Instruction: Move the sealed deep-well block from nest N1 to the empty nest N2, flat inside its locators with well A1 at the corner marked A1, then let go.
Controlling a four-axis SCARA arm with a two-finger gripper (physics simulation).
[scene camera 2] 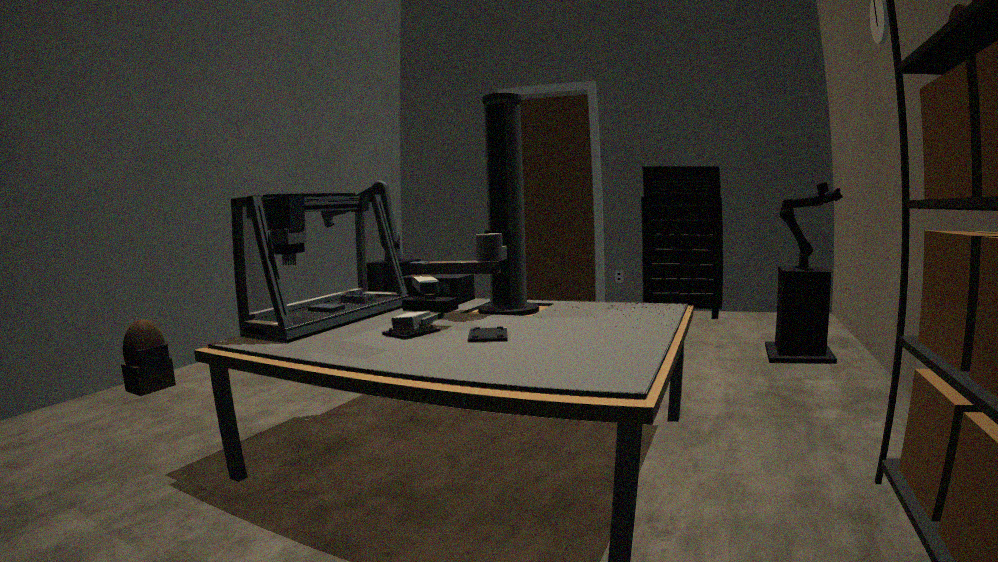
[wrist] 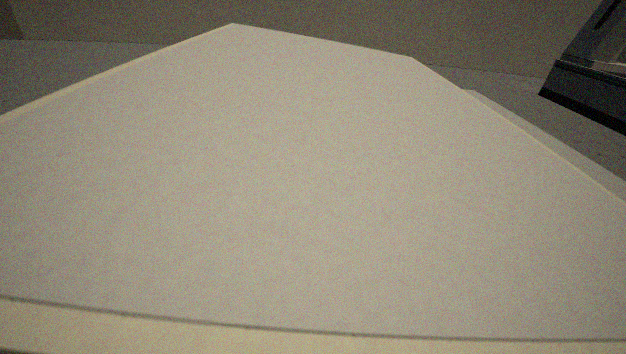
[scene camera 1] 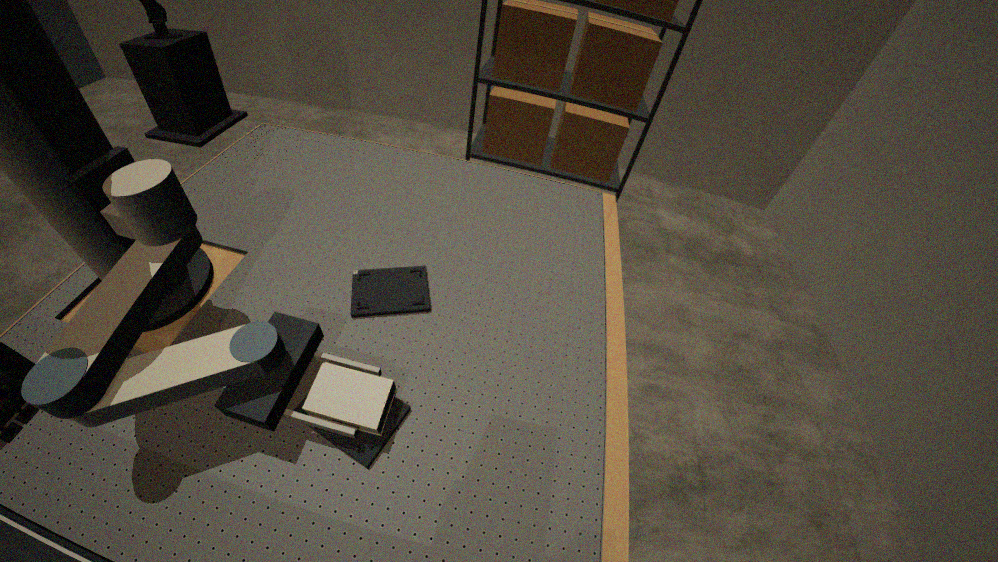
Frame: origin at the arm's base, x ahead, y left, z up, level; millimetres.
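Seen in the pictures: gripper, between the fingertips: (scene camera 2: 407, 321) (wrist: 317, 103) (scene camera 1: 368, 402); arm's base, origin of its link: (scene camera 2: 508, 311).
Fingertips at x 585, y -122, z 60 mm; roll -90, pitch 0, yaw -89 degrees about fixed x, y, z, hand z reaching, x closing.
Note:
Offsets run from my fingertips to a thing's top centre. Level surfaces: height alone.
My gripper (scene camera 1: 367, 401) is shut on the sealed deep-well block {dy -1, dx -30, dz +23 mm} (scene camera 1: 349, 395) (scene camera 2: 412, 320) (wrist: 310, 190), with one finger along each of two opposite sides. The block's pale top looks level and fills most of the wrist view, hiding most of the fingers there. The dark nest N1 {dy -9, dx -33, dz -26 mm} (scene camera 1: 377, 444) (scene camera 2: 419, 333) shows partly below the block; whether the block touches it I cannot tell. The dark nest N2 {dy +262, dx -64, dz -30 mm} (scene camera 1: 391, 291) (scene camera 2: 488, 335) is empty, with locators at its corners and a small pale mark at one corner. The block's well A1 does not show.
The arm's dark column (scene camera 2: 504, 202) stands at the bench's back. A frame-like machine (scene camera 2: 277, 307) stands on the bench {dz -47 mm} (scene camera 2: 579, 363), at the left in scene camera 2's view. A shelf rack (scene camera 1: 558, 97) with brown boxes stands beyond the bench edge.

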